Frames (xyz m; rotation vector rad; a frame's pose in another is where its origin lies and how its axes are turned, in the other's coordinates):
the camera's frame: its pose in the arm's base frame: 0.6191 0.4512 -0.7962 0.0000 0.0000 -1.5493
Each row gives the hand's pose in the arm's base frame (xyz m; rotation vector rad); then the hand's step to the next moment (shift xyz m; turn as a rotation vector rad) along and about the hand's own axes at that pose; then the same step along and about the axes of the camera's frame.
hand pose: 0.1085 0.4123 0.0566 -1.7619 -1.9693 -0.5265
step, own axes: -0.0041 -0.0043 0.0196 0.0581 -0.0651 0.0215
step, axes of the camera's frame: -0.0071 -0.0052 -0.0185 -0.0539 -0.0702 0.0154
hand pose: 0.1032 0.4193 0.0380 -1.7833 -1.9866 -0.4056
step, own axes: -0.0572 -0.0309 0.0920 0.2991 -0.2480 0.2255
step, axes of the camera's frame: 0.0070 -0.0381 -0.1058 -0.3435 -0.2883 -0.0259
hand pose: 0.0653 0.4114 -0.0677 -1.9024 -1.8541 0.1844
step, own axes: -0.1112 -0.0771 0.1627 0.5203 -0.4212 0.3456
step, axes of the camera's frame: 0.0682 -0.1472 -0.1358 -0.5861 -0.4732 -0.0084
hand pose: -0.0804 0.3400 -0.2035 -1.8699 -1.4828 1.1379
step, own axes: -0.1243 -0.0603 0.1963 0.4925 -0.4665 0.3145
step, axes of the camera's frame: 0.1191 -0.2076 -0.0187 -0.5763 -0.4735 0.0524
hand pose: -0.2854 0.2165 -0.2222 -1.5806 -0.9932 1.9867
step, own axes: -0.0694 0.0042 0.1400 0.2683 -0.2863 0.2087
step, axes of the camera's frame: 0.0872 -0.1165 0.0571 -0.3258 -0.2970 0.0562
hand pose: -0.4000 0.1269 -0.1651 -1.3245 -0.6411 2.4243
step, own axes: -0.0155 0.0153 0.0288 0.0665 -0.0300 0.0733
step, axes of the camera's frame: 0.0267 -0.0176 0.0168 -0.0411 -0.0948 0.0029
